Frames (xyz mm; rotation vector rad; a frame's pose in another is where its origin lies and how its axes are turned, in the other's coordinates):
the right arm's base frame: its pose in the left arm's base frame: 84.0 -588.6 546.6 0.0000 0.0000 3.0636
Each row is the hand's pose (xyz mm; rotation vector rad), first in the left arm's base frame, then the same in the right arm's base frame.
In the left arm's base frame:
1: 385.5 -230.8 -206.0 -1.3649 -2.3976 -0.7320
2: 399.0 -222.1 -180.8 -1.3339 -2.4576 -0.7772
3: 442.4 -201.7 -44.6 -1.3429 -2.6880 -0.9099
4: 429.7 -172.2 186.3 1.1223 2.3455 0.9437
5: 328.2 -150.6 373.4 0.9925 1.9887 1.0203
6: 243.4 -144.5 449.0 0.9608 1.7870 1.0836
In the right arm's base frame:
1: -272.7 -380.2 -752.6 2.3143 -1.2005 0.4168
2: -285.5 -389.9 -727.4 2.3225 -1.1457 0.3510
3: -327.2 -413.6 -591.2 2.3274 -1.0514 0.0329
4: -312.2 -442.1 -360.3 2.2047 -0.9512 -0.4509
5: -209.3 -455.7 -173.2 1.9652 -0.8868 -0.8214
6: -124.3 -455.2 -97.6 1.7924 -0.8754 -0.9695

